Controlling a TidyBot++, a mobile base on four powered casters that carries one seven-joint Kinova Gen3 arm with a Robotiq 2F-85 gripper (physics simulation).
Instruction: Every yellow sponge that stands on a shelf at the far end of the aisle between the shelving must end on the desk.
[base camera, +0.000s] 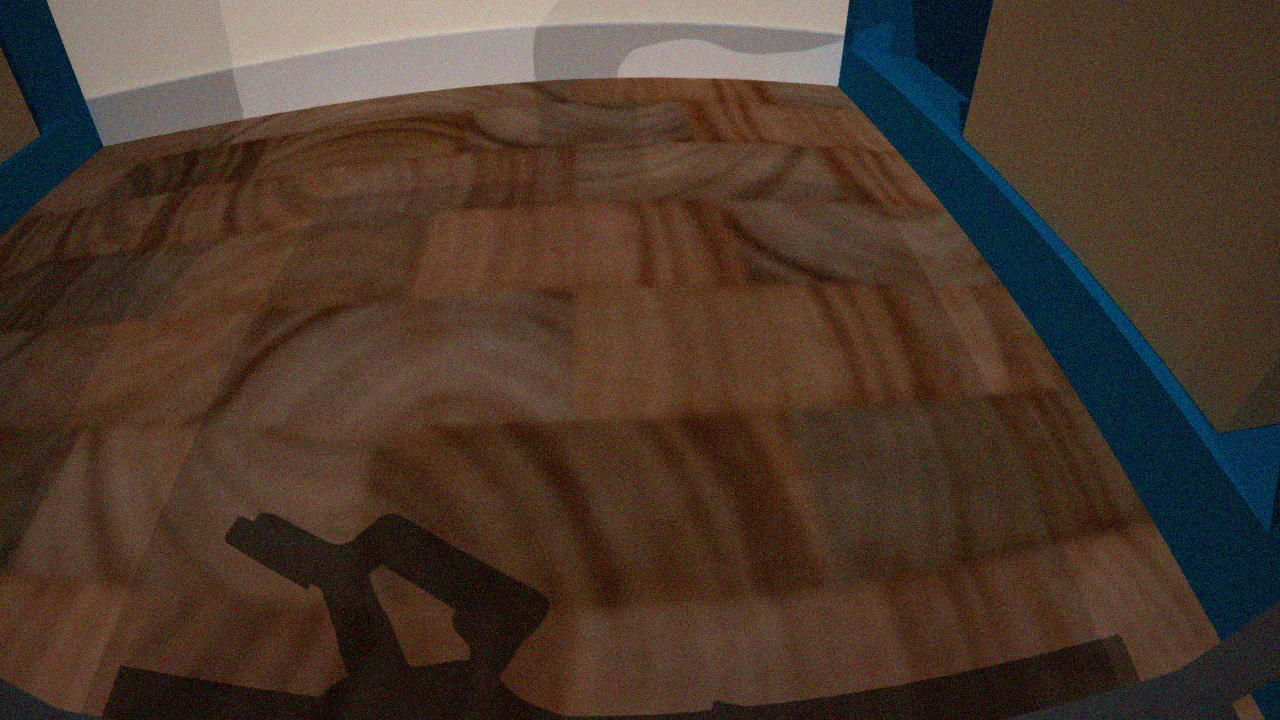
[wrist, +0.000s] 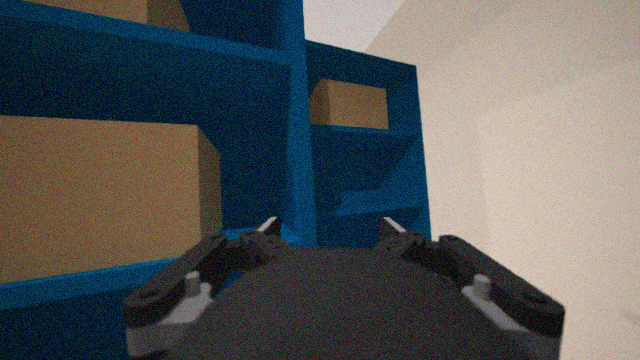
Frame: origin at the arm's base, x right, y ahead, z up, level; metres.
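Where they show: gripper, fingertip midpoint: (wrist: 329, 228).
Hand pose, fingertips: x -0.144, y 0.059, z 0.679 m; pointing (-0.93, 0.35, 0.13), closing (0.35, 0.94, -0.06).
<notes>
After its pixels a point has its place.
My gripper (wrist: 329, 228) {x -0.144, y 0.059, z 0.679 m} is open and empty in the wrist view, in front of the blue shelving (wrist: 300, 150) {x -0.422, y 0.102, z 0.808 m} and apart from it. The shelving also shows at the right edge (base camera: 1056, 331) {x 0.382, y 0.471, z -0.376 m} of the base camera view. No yellow sponge and no desk show in either view. The lower part of the shelving is hidden behind the gripper in the wrist view.
A large cardboard box (wrist: 100, 195) {x -0.430, y -0.269, z 0.725 m} stands on a shelf at the left, and a smaller box (wrist: 357, 106) {x -0.914, y 0.576, z 1.183 m} on a farther shelf. A pale wall (wrist: 540, 175) {x -0.402, y 1.084, z 0.711 m} (base camera: 384, 26) {x -0.333, y 1.086, z -0.283 m} closes the aisle's end. The wooden floor (base camera: 671, 358) {x 0.042, y 0.469, z -0.397 m} lies between blue shelving on both sides.
</notes>
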